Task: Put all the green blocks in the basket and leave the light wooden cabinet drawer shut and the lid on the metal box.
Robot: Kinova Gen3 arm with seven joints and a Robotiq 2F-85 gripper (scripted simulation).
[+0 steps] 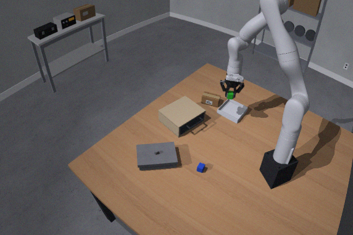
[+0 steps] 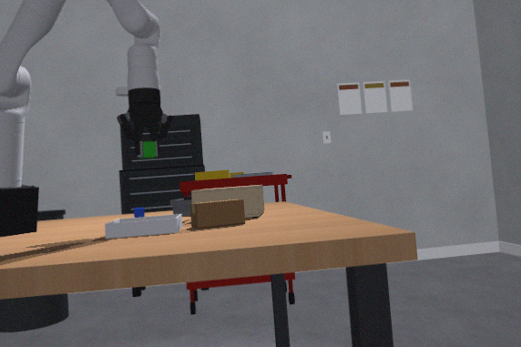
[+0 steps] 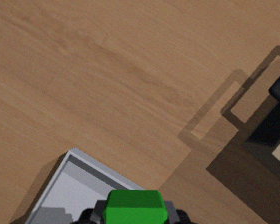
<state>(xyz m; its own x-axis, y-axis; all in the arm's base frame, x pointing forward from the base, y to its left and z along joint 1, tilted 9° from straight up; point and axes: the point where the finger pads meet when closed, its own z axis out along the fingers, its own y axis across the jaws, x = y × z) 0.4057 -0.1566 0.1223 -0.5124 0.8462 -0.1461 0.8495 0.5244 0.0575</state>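
Right now my hand is 9 cm to the left of the white basket and 17 cm above it. The rest, counted from my hand: cardboard box 16 cm ahead, 7 cm to the right, 15 cm below; then drawer 17 cm ahead, 18 cm to the left, 15 cm below; then light wooden cabinet 18 cm ahead, 17 cm to the left, 15 cm below.
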